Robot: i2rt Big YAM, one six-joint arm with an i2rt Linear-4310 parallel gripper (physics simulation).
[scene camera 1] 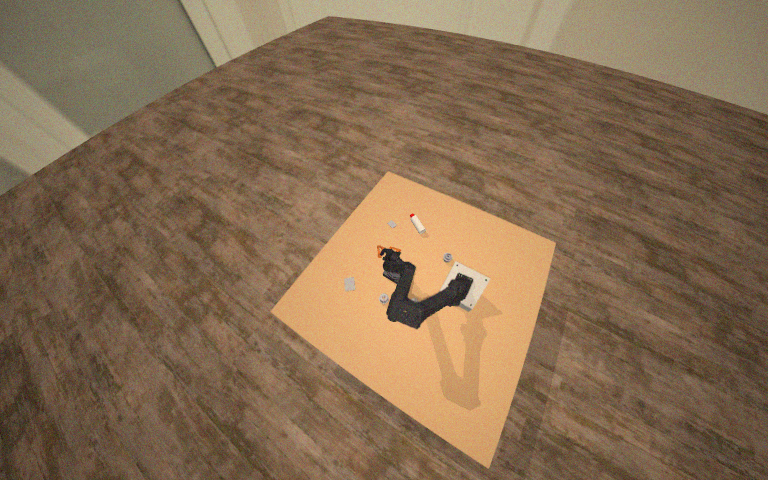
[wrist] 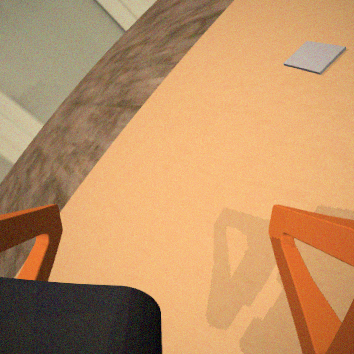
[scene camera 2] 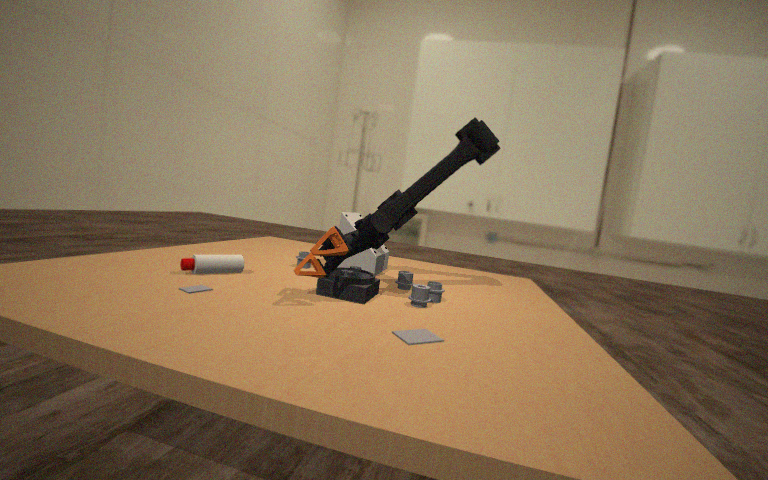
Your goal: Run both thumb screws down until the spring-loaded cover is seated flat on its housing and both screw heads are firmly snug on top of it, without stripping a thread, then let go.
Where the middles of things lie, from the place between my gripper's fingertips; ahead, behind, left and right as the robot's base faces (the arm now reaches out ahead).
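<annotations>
I see the white cylinder with red cap (scene camera 2: pixel 199 264), and measured from my hand it sits 280 mm to the right and 90 mm behind, and it is 60 mm below.
</annotations>
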